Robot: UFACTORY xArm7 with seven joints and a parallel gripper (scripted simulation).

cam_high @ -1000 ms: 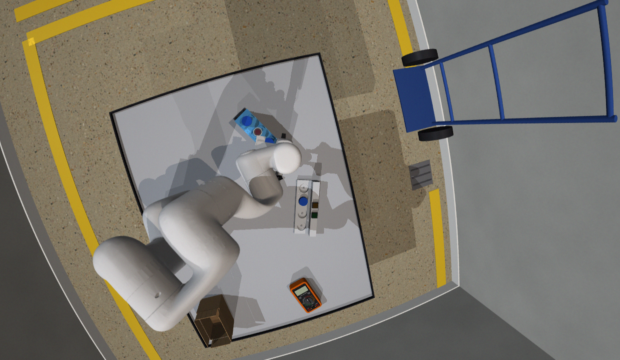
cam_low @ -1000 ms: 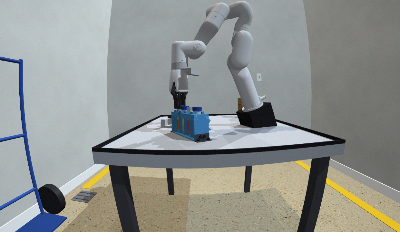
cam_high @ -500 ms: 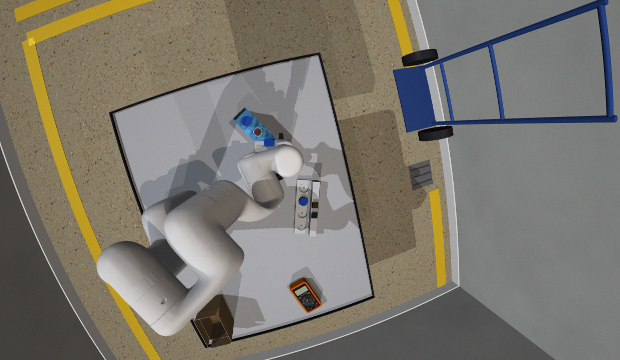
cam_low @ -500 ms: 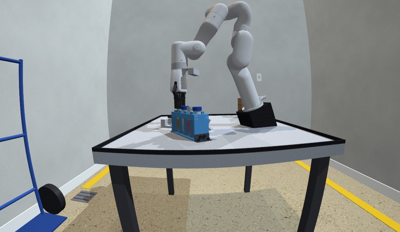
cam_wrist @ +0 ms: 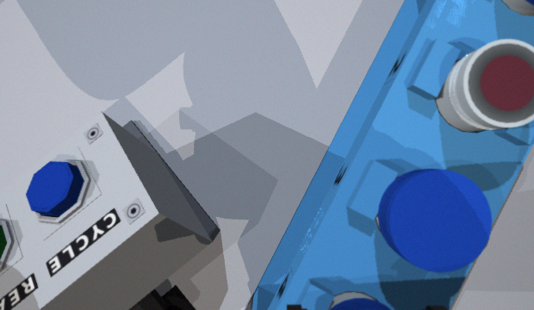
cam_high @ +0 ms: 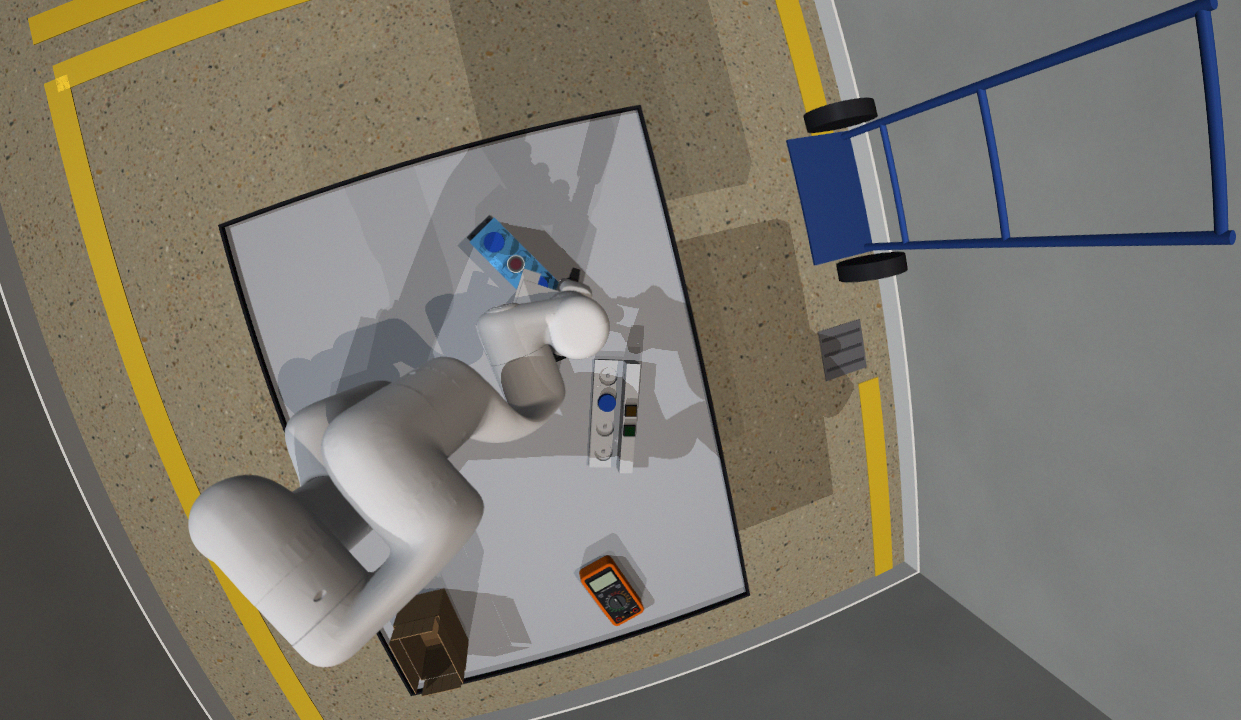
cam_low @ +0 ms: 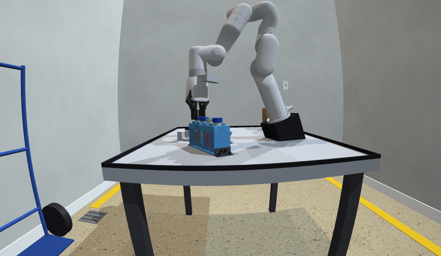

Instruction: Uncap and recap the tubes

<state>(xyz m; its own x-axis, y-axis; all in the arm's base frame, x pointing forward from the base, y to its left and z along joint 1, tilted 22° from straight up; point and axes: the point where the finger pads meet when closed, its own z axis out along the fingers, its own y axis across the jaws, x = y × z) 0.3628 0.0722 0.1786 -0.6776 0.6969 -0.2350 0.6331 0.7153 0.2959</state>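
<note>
The threaded tube neck is 1 cm below my hand. The rest, counted from my hand: key housing 11 cm behind, 8 cm to the right, 8 cm below; blue cycle key 13 cm behind, 6 cm to the right, 6 cm below; green ready key 13 cm behind, 10 cm to the right, 6 cm below.
</note>
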